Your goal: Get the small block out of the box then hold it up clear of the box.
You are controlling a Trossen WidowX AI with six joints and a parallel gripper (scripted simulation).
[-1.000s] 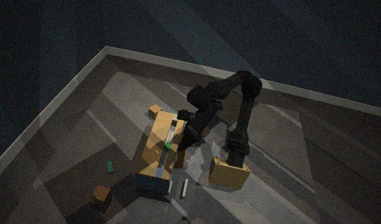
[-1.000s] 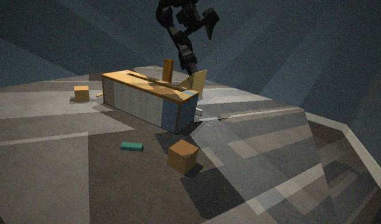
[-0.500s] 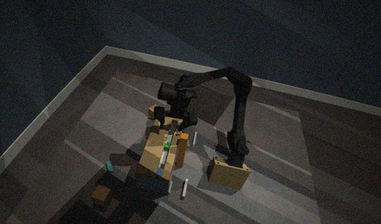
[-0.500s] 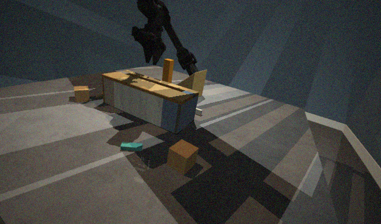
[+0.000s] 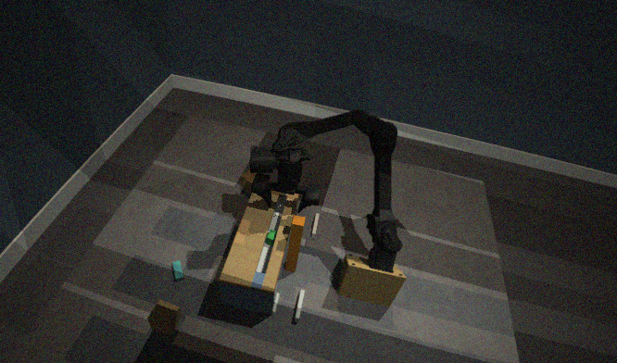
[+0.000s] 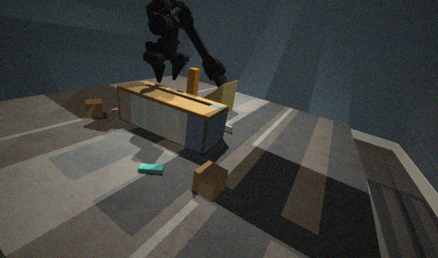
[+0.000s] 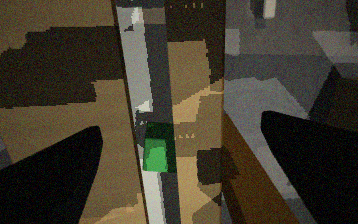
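Now: gripper tip 100 mm above the box and 60 mm to the right of it. The rest, counted from my gripper tip: green block: 70 mm below, 60 mm to the left, 10 mm ahead; then orange cube: 210 mm to the right, 160 mm ahead, 130 mm below.
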